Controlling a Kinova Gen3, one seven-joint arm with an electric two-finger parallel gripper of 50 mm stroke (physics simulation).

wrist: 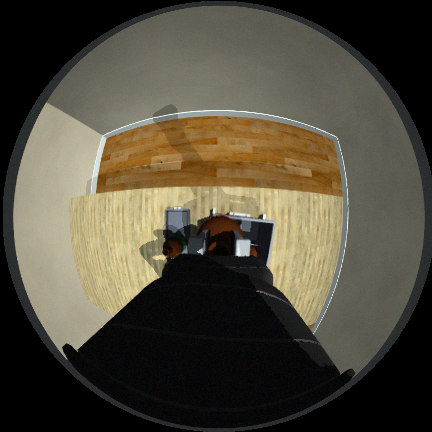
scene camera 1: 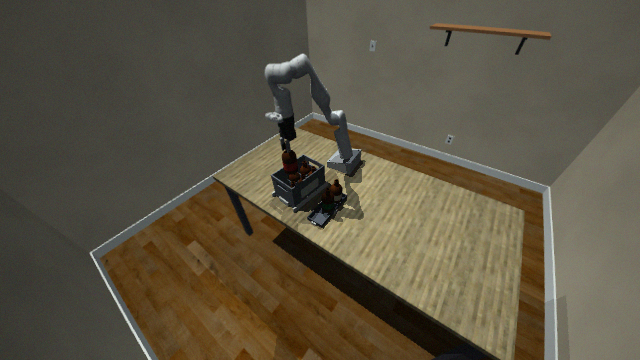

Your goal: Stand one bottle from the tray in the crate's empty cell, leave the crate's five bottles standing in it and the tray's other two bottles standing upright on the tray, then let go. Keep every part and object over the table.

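Places are measured from the arm's base along level axes (x ahead, y left, z up), in centimetres.
Pixels of known places: gripper, fingertip midpoint: (wrist: 220,238) (scene camera 1: 286,150); arm's base, origin of the base link: (scene camera 1: 346,155).
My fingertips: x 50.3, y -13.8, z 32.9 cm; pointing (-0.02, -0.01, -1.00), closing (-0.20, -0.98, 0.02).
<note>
Ahead of a thing's pixels: the offset from my fingertips to its middle. "*": to the spot under its first point. Level surfaces: height alone.
My gripper (scene camera 1: 285,145) (wrist: 220,238) is shut on a brown bottle with a red label @(dz -5.2, dx -1.0, dy +0.3 cm) (scene camera 1: 289,163) (wrist: 220,227). It holds the bottle upright over the grey crate @(dz -32.1, dx -12.7, dy -3.5 cm) (scene camera 1: 310,187) (wrist: 271,242); whether its base is below the rim I cannot tell. Brown bottles stand in the crate, among them one @(dz -32.3, dx -22.7, dy -4.8 cm) (scene camera 1: 305,169) near the middle and one @(dz -32.3, dx -13.8, dy -8.0 cm) (scene camera 1: 294,178) nearer the front; the held bottle and gripper hide much of the crate in the wrist view. A bottle with a green label @(dz -32.6, dx -6.6, dy +18.9 cm) (scene camera 1: 328,200) (wrist: 173,247) and another bottle @(dz -32.6, dx -14.9, dy +20.6 cm) (scene camera 1: 336,190) stand upright on the dark tray @(* dz -40.3, dx +3.0, dy +17.8 cm) (scene camera 1: 319,218) (wrist: 177,220).
The tray lies close beside the crate on the wooden table @(dz -40.8 cm) (scene camera 1: 425,225) (wrist: 115,230). The table's front edge runs near the crate and tray. The robot's base (scene camera 1: 344,162) stands behind them. A wall shelf (scene camera 1: 490,31) hangs far off.
</note>
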